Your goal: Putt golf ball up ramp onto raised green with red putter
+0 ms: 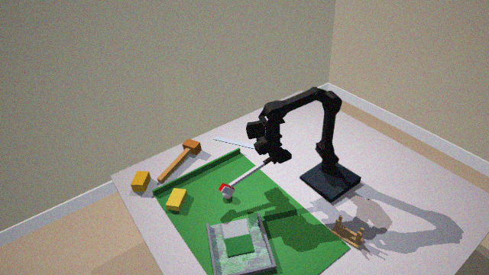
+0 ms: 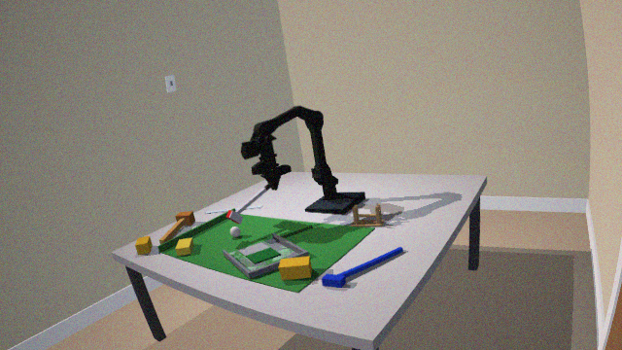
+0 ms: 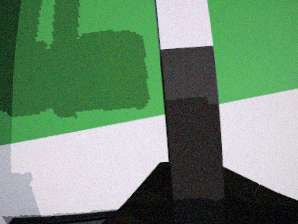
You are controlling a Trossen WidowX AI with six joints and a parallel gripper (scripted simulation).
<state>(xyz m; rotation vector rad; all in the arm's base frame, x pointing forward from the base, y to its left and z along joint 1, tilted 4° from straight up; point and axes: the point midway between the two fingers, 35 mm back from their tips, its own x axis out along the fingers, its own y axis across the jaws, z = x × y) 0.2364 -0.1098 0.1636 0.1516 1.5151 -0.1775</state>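
Right now my gripper tip is 12 cm short of the red putter and 2 cm to the left of it. Round my gripper tip: small wooden rack: 39 cm to the left, 10 cm below, 1 cm behind; white golf ball: 20 cm ahead, 11 cm below, 8 cm to the right; green mat: 23 cm ahead, 13 cm below, 5 cm to the left.
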